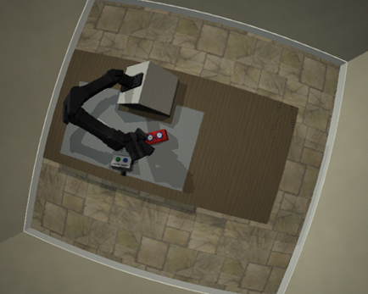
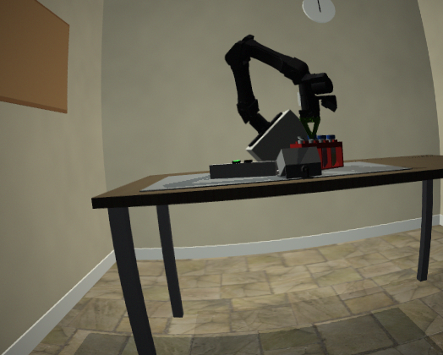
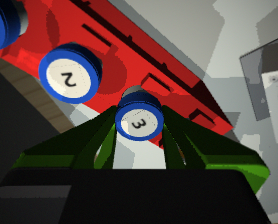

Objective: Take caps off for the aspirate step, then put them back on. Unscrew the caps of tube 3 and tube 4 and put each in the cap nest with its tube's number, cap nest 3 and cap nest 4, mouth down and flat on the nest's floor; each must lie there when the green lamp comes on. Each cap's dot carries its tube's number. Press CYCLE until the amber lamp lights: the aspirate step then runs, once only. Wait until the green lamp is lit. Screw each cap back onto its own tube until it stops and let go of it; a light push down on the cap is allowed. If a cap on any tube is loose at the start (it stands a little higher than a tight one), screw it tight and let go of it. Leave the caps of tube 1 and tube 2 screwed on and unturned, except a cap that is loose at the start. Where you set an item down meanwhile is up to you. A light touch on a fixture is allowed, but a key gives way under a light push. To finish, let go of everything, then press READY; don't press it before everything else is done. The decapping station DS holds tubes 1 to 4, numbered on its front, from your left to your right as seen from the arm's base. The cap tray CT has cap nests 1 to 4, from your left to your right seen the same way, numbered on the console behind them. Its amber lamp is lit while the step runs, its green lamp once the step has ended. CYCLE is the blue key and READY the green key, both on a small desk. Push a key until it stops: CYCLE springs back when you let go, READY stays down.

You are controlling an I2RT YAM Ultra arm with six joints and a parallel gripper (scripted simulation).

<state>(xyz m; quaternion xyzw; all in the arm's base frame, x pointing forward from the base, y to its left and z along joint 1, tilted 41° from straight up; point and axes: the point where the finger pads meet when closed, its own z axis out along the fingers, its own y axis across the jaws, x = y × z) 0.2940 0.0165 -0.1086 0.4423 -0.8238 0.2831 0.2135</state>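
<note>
My gripper is now right at the cap 3. From my hand the other things lie so: blue key: 13 cm ahead, 10 cm to the right, 5 cm below; cap 1: 10 cm to the left, 4 cm behind; cap 2: 5 cm to the left, 2 cm behind.
</note>
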